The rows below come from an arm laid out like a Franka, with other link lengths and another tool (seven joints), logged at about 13 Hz.
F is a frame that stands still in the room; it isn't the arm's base.
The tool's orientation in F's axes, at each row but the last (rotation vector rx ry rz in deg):
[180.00, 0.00, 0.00]
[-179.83, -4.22, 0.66]
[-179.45, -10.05, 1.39]
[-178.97, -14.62, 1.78]
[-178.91, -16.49, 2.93]
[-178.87, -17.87, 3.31]
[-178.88, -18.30, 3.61]
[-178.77, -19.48, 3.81]
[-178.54, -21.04, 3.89]
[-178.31, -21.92, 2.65]
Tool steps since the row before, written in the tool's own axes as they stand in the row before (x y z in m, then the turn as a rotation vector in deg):
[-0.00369, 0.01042, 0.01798, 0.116, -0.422, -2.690]
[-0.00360, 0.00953, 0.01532, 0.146, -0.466, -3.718]
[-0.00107, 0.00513, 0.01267, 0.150, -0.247, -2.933]
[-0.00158, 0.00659, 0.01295, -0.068, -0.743, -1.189]
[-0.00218, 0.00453, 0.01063, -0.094, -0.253, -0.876]
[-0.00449, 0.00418, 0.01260, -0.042, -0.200, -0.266]
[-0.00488, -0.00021, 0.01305, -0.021, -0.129, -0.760]
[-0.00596, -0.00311, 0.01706, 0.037, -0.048, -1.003]
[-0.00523, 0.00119, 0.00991, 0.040, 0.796, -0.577]
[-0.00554, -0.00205, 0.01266, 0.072, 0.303, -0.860]
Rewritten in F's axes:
[-0.00369, -0.01042, -0.01798, 0.116, 0.422, 2.690]
[-0.00326, -0.00966, -0.01531, 0.151, 0.465, 3.718]
[-0.00069, -0.00517, -0.01268, 0.168, 0.251, 2.932]
[-0.00075, -0.00668, -0.01298, -0.163, 0.715, 1.197]
[-0.00167, -0.00483, -0.01059, -0.110, 0.229, 0.881]
[-0.00404, -0.00499, -0.01246, -0.071, 0.188, 0.269]
[-0.00534, -0.00080, -0.01284, -0.016, 0.123, 0.761]
[-0.00721, 0.00171, -0.01677, 0.068, 0.057, 1.001]
[-0.00523, -0.00239, -0.00969, 0.249, -0.764, 0.568]
[-0.00625, 0.00067, -0.01248, 0.169, -0.278, 0.855]

